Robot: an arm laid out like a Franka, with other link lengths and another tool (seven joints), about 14 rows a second.
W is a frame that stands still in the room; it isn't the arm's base.
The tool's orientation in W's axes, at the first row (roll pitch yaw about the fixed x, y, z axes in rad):
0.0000 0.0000 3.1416
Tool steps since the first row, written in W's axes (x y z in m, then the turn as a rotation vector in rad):
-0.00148 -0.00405 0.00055 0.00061 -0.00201 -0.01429
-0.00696 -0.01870 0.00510 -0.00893 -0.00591 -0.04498
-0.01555 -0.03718 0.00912 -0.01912 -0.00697 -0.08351
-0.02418 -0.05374 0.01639 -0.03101 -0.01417 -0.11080
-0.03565 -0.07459 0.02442 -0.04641 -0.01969 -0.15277
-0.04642 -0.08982 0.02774 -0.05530 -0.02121 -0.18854
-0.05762 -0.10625 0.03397 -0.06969 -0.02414 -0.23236
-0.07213 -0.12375 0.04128 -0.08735 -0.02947 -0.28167
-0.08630 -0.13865 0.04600 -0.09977 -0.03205 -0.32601
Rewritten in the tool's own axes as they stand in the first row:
0.00148 0.00405 0.00055 -0.00061 0.00201 -0.01429
0.00696 0.01870 0.00510 0.00893 0.00591 -0.04498
0.01555 0.03718 0.00912 0.01912 0.00697 -0.08351
0.02418 0.05374 0.01639 0.03101 0.01417 -0.11080
0.03565 0.07459 0.02442 0.04641 0.01969 -0.15277
0.04642 0.08982 0.02774 0.05530 0.02121 -0.18854
0.05762 0.10625 0.03397 0.06969 0.02414 -0.23236
0.07213 0.12375 0.04128 0.08735 0.02947 -0.28167
0.08630 0.13865 0.04600 0.09977 0.03205 -0.32601

